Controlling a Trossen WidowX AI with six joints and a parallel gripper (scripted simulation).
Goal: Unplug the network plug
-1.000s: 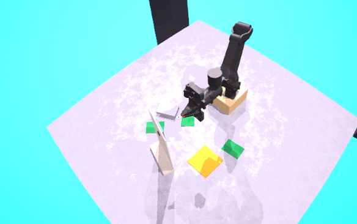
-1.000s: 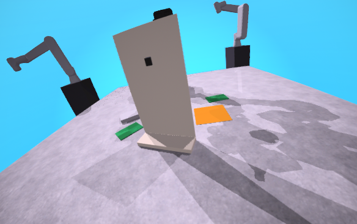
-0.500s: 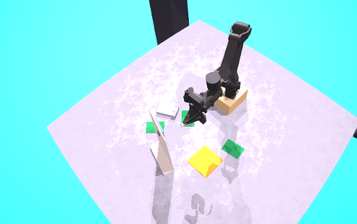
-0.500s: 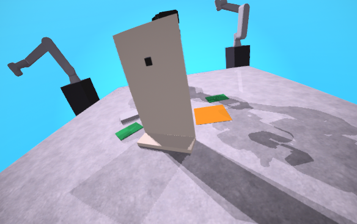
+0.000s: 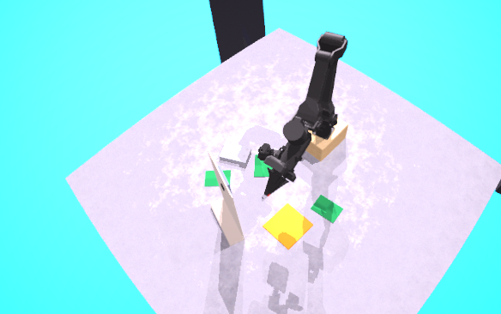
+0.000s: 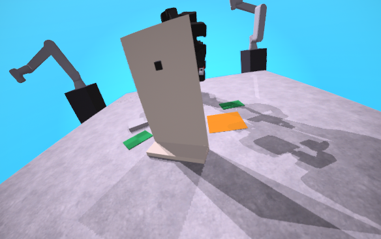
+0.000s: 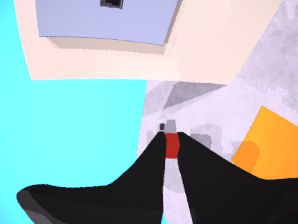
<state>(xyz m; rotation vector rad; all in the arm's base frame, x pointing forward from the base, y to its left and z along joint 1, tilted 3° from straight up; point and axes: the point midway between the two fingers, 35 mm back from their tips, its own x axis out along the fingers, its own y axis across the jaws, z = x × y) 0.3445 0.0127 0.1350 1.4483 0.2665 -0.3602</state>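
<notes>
My gripper tip is 190 mm above the marked orange square, 60 mm to the right of it and 20 mm past it. The rest, counted from my gripper tip: upright panel 110 mm to the right, 60 mm ahead, 50 mm below; flat grey block 260 mm to the right, 180 mm below, 160 mm behind; network plug right at my gripper tip.
</notes>
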